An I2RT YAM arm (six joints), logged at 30 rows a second.
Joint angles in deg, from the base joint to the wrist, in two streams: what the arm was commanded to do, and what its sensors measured. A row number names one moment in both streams.
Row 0, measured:
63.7, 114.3, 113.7, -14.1, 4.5, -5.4
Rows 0 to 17, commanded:
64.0, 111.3, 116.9, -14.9, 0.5, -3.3
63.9, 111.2, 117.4, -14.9, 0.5, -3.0
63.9, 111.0, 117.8, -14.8, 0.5, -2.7
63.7, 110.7, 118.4, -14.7, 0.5, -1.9
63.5, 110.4, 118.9, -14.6, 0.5, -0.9
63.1, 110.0, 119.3, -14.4, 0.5, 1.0
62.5, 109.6, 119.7, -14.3, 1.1, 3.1
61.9, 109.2, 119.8, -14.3, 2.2, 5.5
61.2, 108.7, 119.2, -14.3, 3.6, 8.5
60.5, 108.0, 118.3, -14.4, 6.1, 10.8
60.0, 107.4, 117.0, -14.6, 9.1, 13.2
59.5, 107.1, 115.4, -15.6, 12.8, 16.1
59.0, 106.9, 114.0, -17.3, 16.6, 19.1
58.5, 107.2, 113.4, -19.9, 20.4, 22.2
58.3, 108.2, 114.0, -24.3, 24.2, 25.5
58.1, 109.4, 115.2, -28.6, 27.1, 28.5
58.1, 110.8, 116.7, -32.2, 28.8, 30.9
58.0, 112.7, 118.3, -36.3, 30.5, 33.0
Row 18, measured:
58.7, 109.1, 115.1, -20.1, 16.2, 18.1
